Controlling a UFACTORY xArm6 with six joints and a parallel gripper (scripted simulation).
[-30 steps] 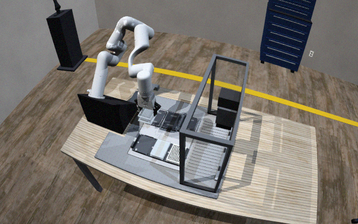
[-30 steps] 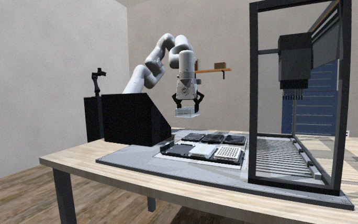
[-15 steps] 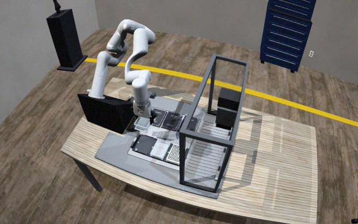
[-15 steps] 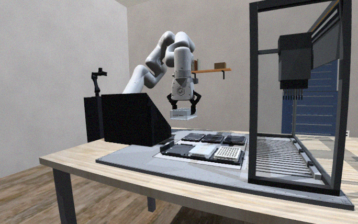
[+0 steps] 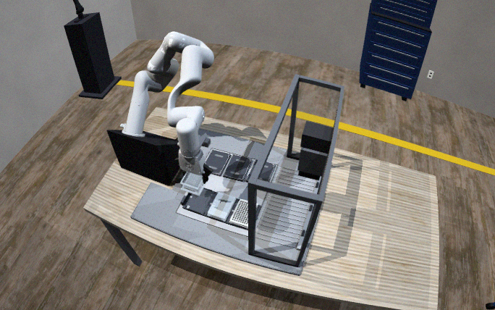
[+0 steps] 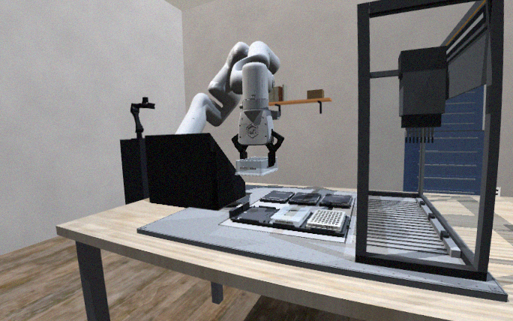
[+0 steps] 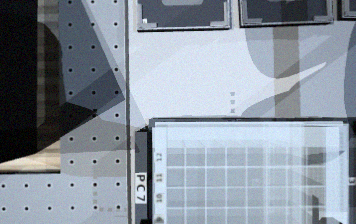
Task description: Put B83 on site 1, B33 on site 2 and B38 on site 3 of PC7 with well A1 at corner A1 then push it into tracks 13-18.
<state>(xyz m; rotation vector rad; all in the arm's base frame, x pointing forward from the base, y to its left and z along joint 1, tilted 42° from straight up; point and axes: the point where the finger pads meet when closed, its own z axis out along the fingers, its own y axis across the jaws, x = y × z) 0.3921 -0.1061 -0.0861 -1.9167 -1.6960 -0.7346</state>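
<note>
Now: hand 10 mm above the deep-well block B83. The rest, counted from my hand: nest s2: 110 mm ahead, 230 mm to the left, 160 mm below; nest s3: 220 mm ahead, 220 mm to the left, 160 mm below; dark carrier PC7: 100 mm ahead, 10 mm to the right, 150 mm below.
</note>
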